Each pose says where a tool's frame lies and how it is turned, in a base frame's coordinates. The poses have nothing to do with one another.
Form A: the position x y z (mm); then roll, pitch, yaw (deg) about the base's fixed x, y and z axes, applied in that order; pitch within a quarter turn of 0, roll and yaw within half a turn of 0.
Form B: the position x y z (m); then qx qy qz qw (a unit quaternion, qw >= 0). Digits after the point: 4 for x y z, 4 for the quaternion.
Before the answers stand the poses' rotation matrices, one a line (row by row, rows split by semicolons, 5 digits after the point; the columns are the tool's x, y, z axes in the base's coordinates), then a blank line. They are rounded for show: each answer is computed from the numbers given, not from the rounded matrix.
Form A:
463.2, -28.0, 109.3, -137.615, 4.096, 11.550
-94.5, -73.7, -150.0, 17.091, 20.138, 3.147
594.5, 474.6, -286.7, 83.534, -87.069, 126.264
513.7, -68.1, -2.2, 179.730, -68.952, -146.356
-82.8, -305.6, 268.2, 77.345, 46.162, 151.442
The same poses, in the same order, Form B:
0.97725 0.10072 -0.18666; 0.19971 -0.73332 0.64990; -0.07143 -0.67239 -0.73675
0.93745 0.04856 0.34472; 0.05154 0.95995 -0.27538; -0.34428 0.27592 0.89741
-0.03025 0.49617 0.86770; 0.04123 -0.86673 0.49706; 0.99869 0.05081 0.00576
-0.29899 -0.55036 -0.77955; -0.19898 0.83492 -0.51314; 0.93328 0.00169 -0.35915
-0.60835 -0.72288 0.32764; 0.33111 0.14401 0.93254; -0.72130 0.67580 0.15174

0.4632, -0.0280, 0.1093, -0.9283, -0.0809, 0.0695, 0.3561
-0.0945, -0.0737, -0.1500, 0.1415, 0.1768, 0.0008, 0.9740
0.5945, 0.4746, -0.2867, -0.6765, -0.1986, -0.6897, 0.1649
0.5137, -0.0681, -0.0022, 0.2373, -0.7895, 0.1620, 0.5424
-0.0828, -0.3056, 0.2682, -0.1548, 0.6326, 0.6356, 0.4145

